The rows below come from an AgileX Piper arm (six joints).
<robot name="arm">
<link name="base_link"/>
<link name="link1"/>
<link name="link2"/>
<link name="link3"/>
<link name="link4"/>
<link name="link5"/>
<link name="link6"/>
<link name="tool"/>
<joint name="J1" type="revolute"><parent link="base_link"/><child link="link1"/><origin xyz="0 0 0.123" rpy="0 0 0"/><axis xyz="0 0 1"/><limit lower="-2.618" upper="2.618"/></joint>
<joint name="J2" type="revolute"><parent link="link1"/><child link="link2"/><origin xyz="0 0 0" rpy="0 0 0"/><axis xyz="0 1 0"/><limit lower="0" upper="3.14"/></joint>
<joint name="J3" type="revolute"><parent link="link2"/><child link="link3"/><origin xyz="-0.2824 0 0.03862" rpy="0 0 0"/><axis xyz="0 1 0"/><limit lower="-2.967" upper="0"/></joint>
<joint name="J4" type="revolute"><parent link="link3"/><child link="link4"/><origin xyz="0.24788 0 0.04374" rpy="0 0 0"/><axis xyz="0.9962 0 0.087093"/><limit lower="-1.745" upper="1.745"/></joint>
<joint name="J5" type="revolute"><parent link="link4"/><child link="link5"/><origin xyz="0 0 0" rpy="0 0 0"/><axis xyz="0 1 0"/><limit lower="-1.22" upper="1.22"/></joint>
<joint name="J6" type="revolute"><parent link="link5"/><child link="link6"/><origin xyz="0.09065 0 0.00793" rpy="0 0 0"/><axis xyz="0.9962 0 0.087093"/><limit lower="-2.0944" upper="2.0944"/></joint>
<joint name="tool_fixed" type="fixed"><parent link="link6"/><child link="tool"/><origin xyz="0 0 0" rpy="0 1.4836 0"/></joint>
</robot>
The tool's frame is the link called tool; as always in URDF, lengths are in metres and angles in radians.
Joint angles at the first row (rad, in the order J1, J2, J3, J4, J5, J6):
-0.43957 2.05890 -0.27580 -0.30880 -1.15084 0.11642
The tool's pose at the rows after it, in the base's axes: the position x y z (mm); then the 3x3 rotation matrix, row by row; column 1 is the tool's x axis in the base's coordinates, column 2 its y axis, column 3 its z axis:
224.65, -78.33, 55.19; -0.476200, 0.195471, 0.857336; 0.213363, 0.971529, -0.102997; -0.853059, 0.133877, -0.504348
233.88, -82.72, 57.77; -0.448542, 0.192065, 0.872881; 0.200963, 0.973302, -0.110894; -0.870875, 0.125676, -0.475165
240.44, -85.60, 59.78; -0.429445, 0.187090, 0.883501; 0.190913, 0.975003, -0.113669; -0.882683, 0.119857, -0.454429
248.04, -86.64, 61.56; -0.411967, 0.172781, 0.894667; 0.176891, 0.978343, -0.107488; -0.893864, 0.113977, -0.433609
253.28, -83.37, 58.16; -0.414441, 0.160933, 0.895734; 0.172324, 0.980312, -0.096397; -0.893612, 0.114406, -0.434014
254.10, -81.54, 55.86; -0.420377, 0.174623, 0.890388; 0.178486, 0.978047, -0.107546; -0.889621, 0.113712, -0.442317
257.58, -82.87, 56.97; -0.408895, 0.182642, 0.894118; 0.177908, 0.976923, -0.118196; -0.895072, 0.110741, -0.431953
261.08, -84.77, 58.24; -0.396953, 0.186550, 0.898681; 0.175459, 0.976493, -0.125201; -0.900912, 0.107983, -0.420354
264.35, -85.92, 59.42; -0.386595, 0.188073, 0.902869; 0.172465, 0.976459, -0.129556; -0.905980, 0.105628, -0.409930
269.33, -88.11, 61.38; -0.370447, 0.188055, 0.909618; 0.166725, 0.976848, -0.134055; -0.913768, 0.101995, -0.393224
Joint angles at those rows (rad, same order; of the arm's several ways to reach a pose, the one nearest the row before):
-0.43958 2.06852 -0.29636 -0.30206 -1.15088 0.11641
-0.43956 2.06848 -0.33066 -0.30131 -1.15174 0.11642
-0.43955 2.06848 -0.35522 -0.30360 -1.15174 0.11642
-0.43218 2.07077 -0.38185 -0.30824 -1.15175 0.11642
-0.40971 2.09017 -0.39868 -0.29793 -1.15385 0.11642
-0.39301 2.09850 -0.39991 -0.26772 -1.15174 0.11516
-0.38844 2.09847 -0.41200 -0.25369 -1.15169 0.11518
-0.38844 2.09849 -0.42528 -0.24831 -1.15171 0.11517
-0.38643 2.09849 -0.43707 -0.24354 -1.15175 0.11516
-0.38645 2.09850 -0.45589 -0.24173 -1.15173 0.11517

